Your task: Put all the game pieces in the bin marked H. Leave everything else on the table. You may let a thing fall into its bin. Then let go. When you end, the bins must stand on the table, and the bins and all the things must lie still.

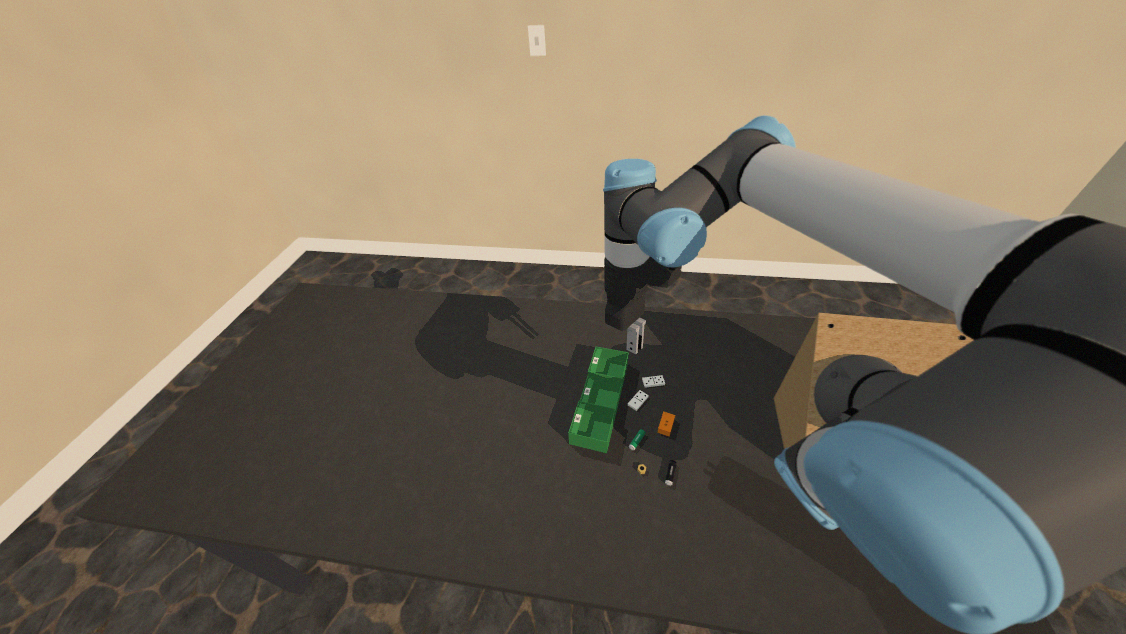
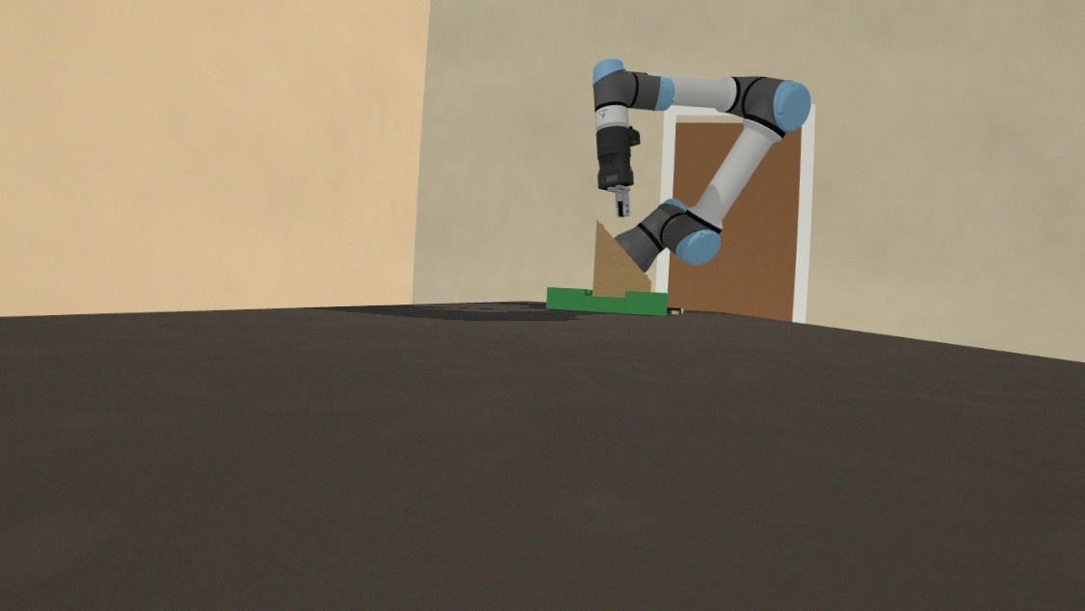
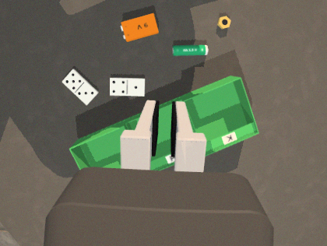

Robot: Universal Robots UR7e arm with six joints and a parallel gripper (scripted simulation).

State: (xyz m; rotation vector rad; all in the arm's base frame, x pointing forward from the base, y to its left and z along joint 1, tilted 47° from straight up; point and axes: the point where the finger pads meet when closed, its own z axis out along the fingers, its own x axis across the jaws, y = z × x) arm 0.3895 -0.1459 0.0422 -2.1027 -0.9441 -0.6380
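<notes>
Right now the green bin marked K is 6 cm ahead of my hand, 3 cm to the right of it and 22 cm below it. From my hand the other things lie so: orange block: 9 cm behind, 3 cm to the left, 23 cm below; then green cylinder: 1 cm behind, 7 cm to the left, 23 cm below; then white domino: 7 cm behind, 9 cm to the right, 23 cm below.
</notes>
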